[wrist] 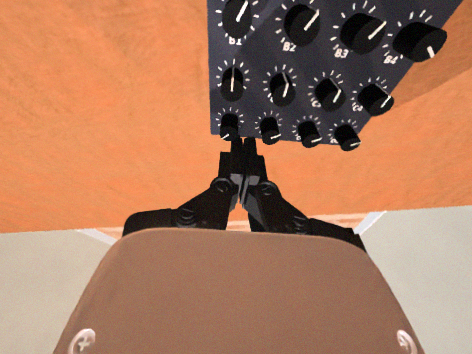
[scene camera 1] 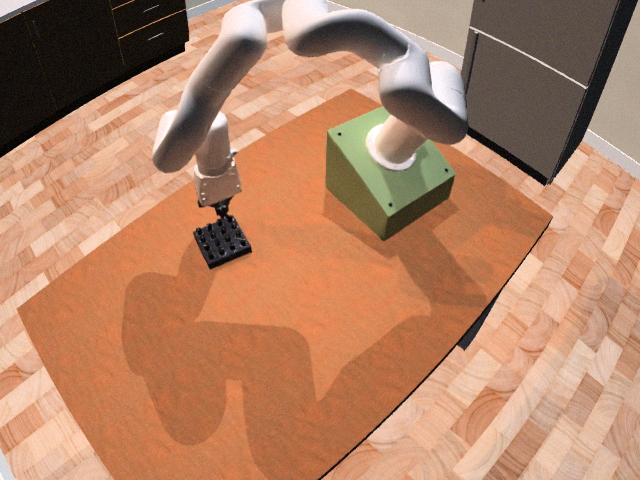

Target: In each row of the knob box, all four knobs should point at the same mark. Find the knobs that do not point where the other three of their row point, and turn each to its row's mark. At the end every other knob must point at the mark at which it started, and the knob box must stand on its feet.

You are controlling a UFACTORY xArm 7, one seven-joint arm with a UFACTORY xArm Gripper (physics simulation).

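Observation:
The black knob box lies upright on the orange table, with row A outside the wrist view. Knobs B1, B2 and B3 point up-right; B4 points downward. C1 points straight up; C2, C3 and C4 point up and somewhat right. D1 points lower left; D2, D3 and D4 point right. My gripper is shut and empty, its tips beside D1 towards D2; contact is unclear.
The green base block carries the arm on the orange table, to the right of the box in the scene view. Dark cabinets and a grey fridge stand beyond the table. The arm's shadow crosses the table.

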